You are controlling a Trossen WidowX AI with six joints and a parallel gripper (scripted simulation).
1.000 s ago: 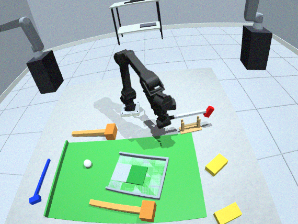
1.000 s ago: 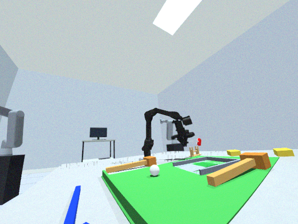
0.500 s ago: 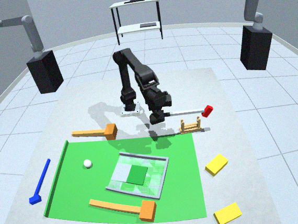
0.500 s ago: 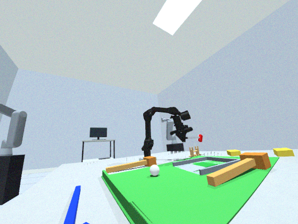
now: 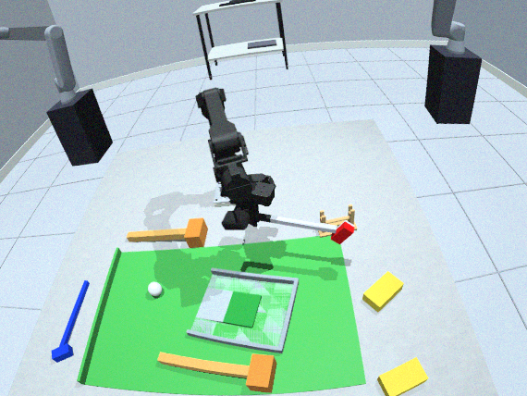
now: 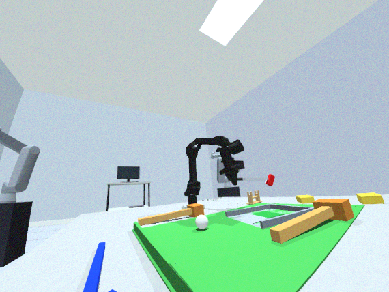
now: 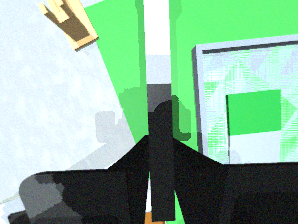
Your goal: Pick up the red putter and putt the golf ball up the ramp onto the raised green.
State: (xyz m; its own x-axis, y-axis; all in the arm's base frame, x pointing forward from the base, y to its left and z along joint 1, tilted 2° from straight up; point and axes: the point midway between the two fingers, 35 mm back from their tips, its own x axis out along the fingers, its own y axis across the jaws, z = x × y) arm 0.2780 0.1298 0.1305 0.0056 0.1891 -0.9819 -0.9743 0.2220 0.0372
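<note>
Now: gripper tip 110 mm to the right of the red putter, 20 mm below it and 20 mm short of it. Round my gripper tip: blue putter 570 mm to the right, 290 mm ahead, 110 mm below; white golf ball 300 mm to the right, 150 mm ahead, 100 mm below; wooden rack 220 mm to the left, 90 mm below, 90 mm behind.
</note>
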